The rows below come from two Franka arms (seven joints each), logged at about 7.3 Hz.
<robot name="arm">
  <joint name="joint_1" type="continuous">
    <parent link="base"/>
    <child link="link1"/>
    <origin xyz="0 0 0.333"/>
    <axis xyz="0 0 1"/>
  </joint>
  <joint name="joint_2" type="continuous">
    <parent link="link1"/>
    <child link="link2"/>
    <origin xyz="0 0 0"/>
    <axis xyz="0 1 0"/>
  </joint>
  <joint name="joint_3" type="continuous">
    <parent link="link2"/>
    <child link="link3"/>
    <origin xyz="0 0 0.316"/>
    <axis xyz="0 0 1"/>
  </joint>
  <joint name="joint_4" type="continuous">
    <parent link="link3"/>
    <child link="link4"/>
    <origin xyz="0.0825 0 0"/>
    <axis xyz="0 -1 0"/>
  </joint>
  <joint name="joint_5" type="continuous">
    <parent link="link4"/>
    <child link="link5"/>
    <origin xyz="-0.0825 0 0.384"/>
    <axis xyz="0 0 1"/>
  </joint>
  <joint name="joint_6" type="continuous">
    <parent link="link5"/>
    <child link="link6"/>
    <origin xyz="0 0 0"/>
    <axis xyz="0 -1 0"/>
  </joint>
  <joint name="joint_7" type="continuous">
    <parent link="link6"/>
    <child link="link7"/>
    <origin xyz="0.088 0 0"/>
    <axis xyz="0 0 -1"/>
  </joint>
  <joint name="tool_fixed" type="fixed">
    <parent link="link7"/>
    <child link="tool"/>
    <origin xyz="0 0 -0.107" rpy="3.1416 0 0"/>
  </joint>
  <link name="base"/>
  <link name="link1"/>
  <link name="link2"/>
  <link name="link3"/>
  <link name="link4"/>
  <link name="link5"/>
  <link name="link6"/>
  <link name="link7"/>
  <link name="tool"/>
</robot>
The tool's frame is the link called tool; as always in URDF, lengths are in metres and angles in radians. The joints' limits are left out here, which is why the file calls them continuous.
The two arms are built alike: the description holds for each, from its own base.
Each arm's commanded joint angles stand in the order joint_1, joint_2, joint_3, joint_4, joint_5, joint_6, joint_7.
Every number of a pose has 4 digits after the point.
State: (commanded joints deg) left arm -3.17 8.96 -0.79 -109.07 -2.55 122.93 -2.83; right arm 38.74 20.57 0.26 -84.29 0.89 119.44 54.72
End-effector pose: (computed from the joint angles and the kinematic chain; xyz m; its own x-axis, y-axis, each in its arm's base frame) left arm 0.6037 -0.0434 0.4256 0.9966 0.0050 0.0828 0.0012 -0.9990 0.0456; right arm 0.5381 0.4362 0.4997 0.9484 -0.2885 0.1318 -0.2567 -0.9423 -0.2150
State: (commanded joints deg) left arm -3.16 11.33 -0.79 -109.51 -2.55 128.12 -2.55; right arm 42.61 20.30 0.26 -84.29 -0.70 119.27 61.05
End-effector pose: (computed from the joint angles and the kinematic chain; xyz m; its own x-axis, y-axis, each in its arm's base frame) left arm 0.6143 -0.0434 0.4057 0.9922 0.0041 0.1242 -0.0016 -0.9989 0.0465; right arm 0.5076 0.4698 0.5027 0.9385 -0.3192 0.1316 -0.2869 -0.9331 -0.2168
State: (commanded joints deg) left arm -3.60 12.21 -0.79 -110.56 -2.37 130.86 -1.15; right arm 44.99 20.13 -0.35 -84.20 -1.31 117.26 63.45
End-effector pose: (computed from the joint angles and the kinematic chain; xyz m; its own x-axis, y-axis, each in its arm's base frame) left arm 0.6153 -0.0478 0.3924 0.9898 -0.0280 0.1394 -0.0340 -0.9986 0.0405; right arm 0.4903 0.4832 0.5016 0.9386 -0.3228 0.1217 -0.2973 -0.9358 -0.1892
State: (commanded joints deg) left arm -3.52 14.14 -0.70 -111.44 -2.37 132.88 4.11; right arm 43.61 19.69 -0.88 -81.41 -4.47 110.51 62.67
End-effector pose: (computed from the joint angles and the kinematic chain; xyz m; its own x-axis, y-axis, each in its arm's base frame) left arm 0.6167 -0.0459 0.3680 0.9849 -0.1156 0.1288 -0.1200 -0.9924 0.0274; right arm 0.5030 0.4594 0.5188 0.9347 -0.3237 0.1471 -0.3103 -0.9446 -0.1068
